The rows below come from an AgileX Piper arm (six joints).
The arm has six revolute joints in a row. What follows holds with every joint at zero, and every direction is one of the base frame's. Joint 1 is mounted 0.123 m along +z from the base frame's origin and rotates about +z. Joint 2 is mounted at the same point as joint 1 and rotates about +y. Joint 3 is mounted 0.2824 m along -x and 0.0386 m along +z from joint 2 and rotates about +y. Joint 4 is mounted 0.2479 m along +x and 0.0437 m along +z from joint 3 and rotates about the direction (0.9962, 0, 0.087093). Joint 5 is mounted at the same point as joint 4 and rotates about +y. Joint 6 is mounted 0.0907 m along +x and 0.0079 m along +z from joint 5 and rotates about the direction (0.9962, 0, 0.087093). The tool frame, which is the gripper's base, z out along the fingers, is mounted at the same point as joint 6; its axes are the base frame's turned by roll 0, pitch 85 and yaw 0 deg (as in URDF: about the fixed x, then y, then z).
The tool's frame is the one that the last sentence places.
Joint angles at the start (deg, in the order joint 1, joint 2, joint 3, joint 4, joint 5, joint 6):
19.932 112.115 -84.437 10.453 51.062 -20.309
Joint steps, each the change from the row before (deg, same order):
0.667 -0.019 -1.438 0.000 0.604 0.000
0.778 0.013 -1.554 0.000 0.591 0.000
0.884 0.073 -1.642 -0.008 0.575 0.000
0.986 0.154 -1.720 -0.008 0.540 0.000
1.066 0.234 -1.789 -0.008 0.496 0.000
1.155 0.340 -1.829 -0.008 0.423 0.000
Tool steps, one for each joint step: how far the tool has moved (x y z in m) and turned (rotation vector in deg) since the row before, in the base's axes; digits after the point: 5 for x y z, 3 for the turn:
0.00104 0.00558 0.00658 0.337 -0.795 0.769
0.00085 0.00644 0.00697 0.379 -0.883 0.878
0.00059 0.00724 0.00703 0.397 -0.922 0.985
0.00032 0.00805 0.00690 0.420 -0.946 1.082
0.00007 0.00872 0.00673 0.446 -0.970 1.155
-0.00022 0.00946 0.00623 0.462 -0.969 1.231

